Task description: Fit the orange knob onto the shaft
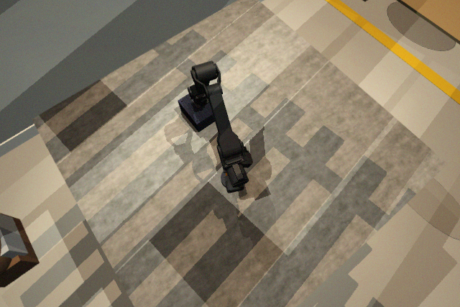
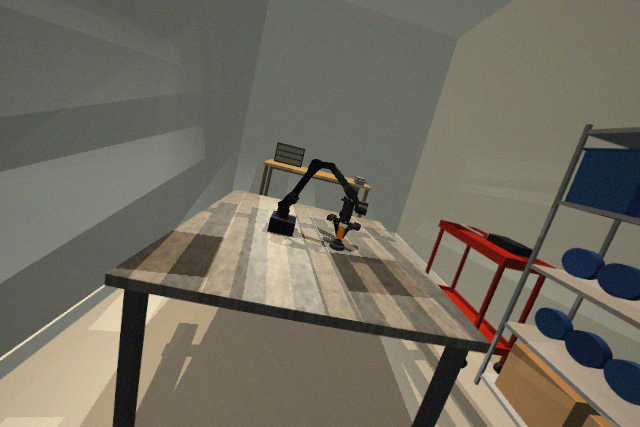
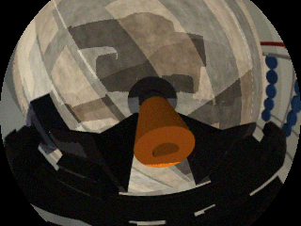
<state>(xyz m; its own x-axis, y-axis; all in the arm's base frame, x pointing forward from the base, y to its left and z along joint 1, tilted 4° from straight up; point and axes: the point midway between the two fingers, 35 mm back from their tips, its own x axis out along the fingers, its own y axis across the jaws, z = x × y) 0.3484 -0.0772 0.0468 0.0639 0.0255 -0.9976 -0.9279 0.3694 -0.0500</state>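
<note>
Right now my gripper tip is 20 mm below the orange knob. From my gripper tip the other things lie so: round pedestal 40 mm below.
</note>
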